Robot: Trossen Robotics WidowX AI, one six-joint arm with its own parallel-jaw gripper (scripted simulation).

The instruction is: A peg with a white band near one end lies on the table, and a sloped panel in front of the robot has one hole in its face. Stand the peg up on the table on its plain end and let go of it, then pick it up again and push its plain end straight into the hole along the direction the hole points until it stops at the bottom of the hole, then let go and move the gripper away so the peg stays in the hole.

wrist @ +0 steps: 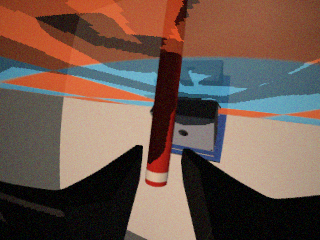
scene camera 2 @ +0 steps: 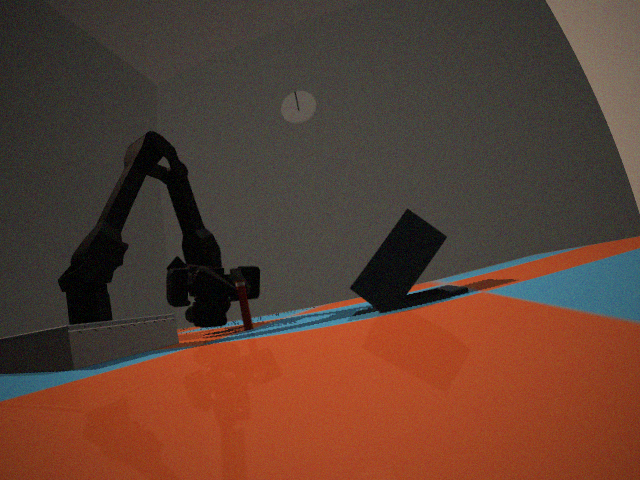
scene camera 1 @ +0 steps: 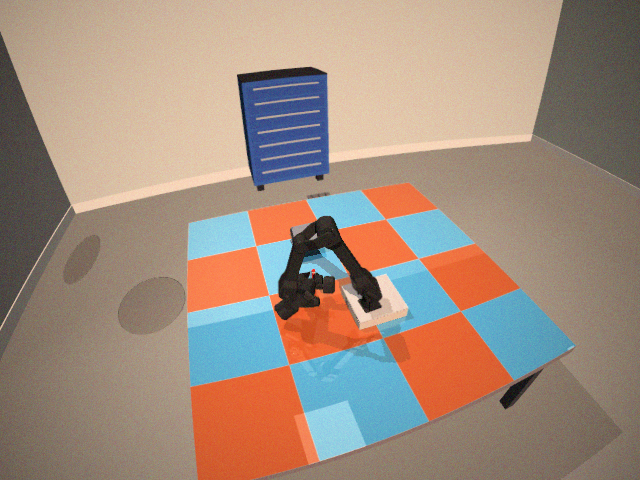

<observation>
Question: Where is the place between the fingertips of my gripper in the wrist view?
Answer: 162, 153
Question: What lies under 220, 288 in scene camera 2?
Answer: My gripper.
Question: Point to a sloped panel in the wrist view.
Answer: At 193, 118
</observation>
